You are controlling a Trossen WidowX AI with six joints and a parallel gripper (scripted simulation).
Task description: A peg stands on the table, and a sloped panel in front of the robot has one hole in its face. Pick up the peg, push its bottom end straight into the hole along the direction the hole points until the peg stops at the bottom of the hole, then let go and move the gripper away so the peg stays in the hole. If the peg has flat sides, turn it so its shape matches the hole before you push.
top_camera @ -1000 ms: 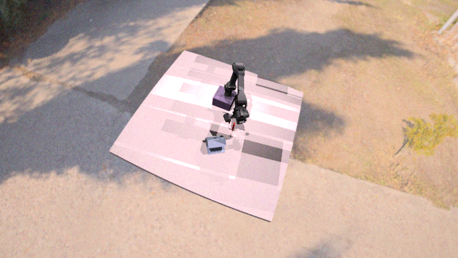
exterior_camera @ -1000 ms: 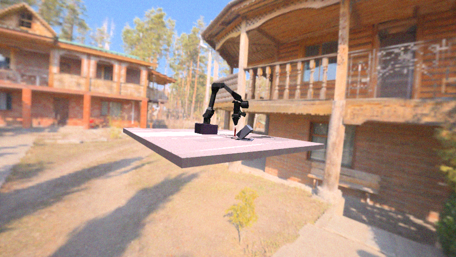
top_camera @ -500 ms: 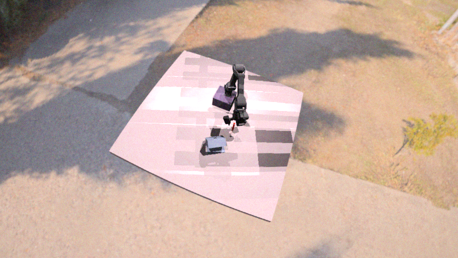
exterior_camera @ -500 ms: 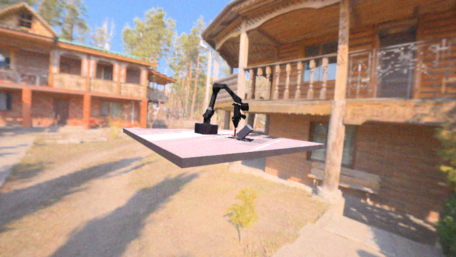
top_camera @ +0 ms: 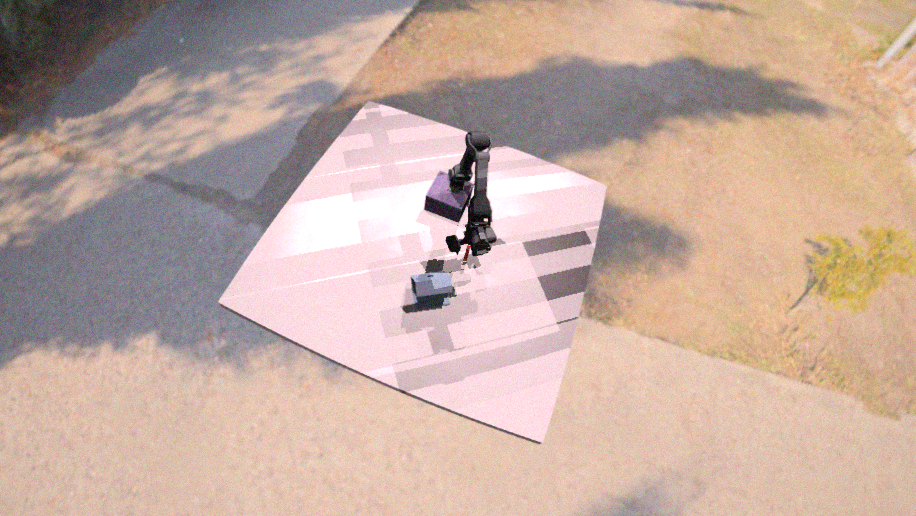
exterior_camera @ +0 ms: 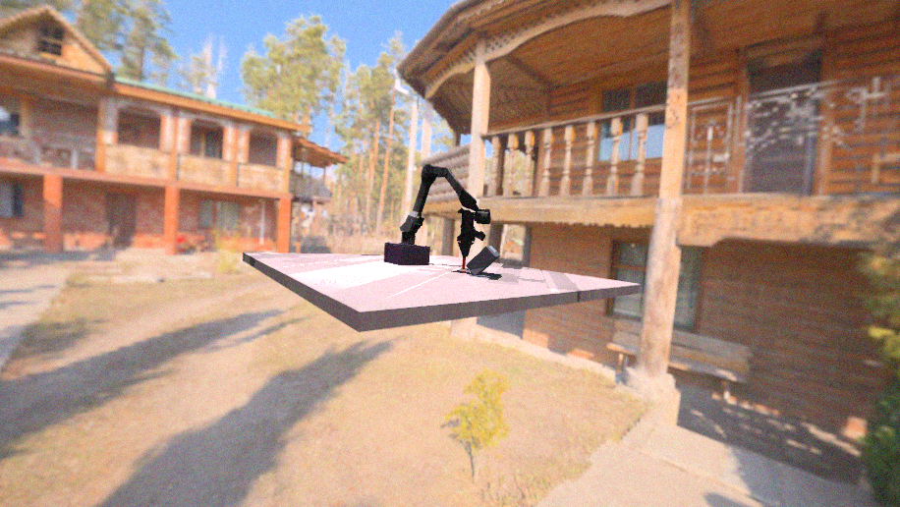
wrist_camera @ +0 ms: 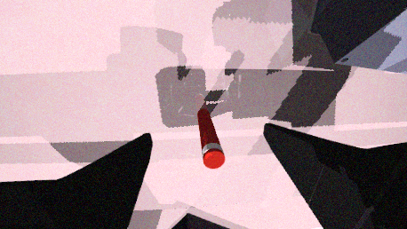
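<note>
Now: gripper tip right at the round red peg. From my gripper tip the other things lie so: grey sloped panel 18 cm ahead, 11 cm to the right, 1 cm above.
</note>
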